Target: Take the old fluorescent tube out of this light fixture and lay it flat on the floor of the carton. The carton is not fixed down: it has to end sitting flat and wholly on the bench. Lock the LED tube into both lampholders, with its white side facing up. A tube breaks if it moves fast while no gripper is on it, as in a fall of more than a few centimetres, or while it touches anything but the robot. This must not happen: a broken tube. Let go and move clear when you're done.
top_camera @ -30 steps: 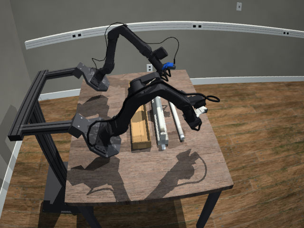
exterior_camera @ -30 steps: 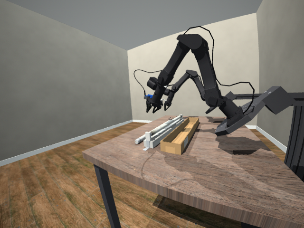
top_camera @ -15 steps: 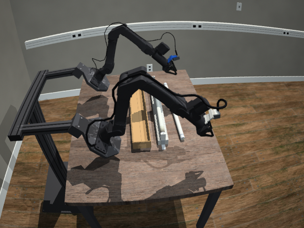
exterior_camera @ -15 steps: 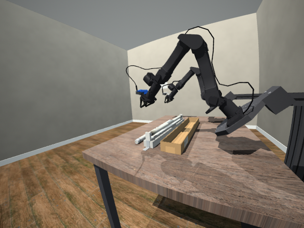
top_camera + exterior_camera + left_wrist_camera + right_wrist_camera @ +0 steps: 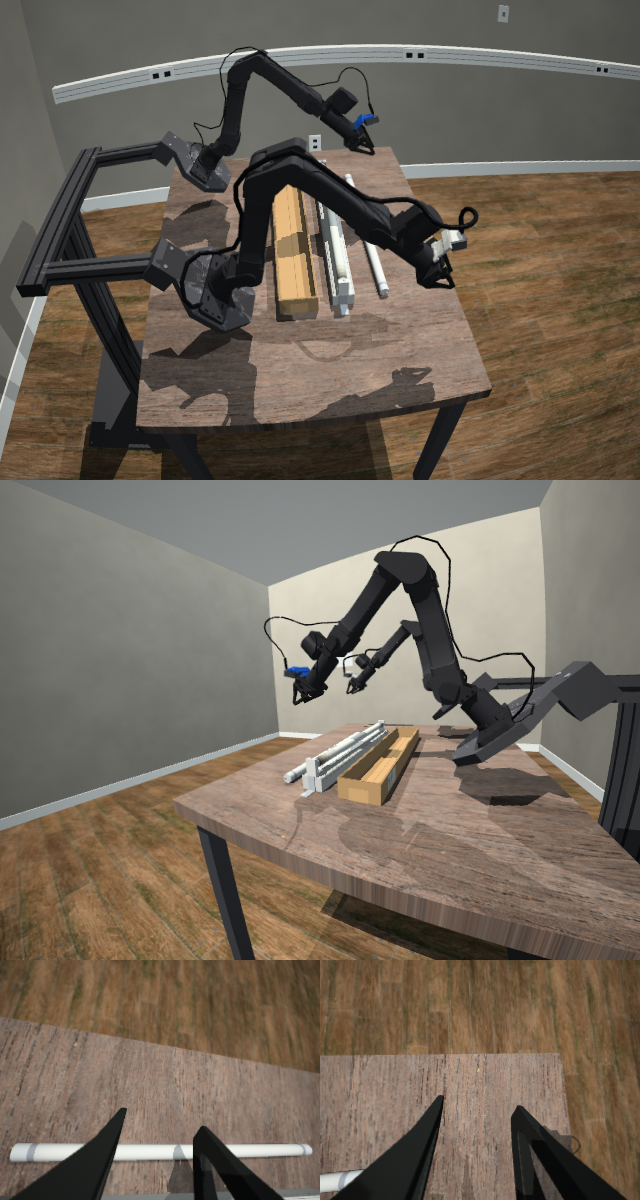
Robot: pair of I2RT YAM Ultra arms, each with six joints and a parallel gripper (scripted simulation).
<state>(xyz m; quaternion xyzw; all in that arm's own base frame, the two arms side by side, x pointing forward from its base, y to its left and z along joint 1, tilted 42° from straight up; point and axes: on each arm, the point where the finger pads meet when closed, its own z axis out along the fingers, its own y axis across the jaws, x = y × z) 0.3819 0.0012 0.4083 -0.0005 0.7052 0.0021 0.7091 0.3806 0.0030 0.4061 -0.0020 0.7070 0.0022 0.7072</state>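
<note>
Now: the old fluorescent tube 170 mm behind my left hand, 120 mm to the right of it and 150 mm below it. The rest, counted from my left hand: light fixture: 170 mm behind, 120 mm to the right, 160 mm below; then carton: 290 mm behind, 100 mm to the right, 190 mm below; then LED tube: 60 mm behind, 130 mm to the right, 210 mm below.
</note>
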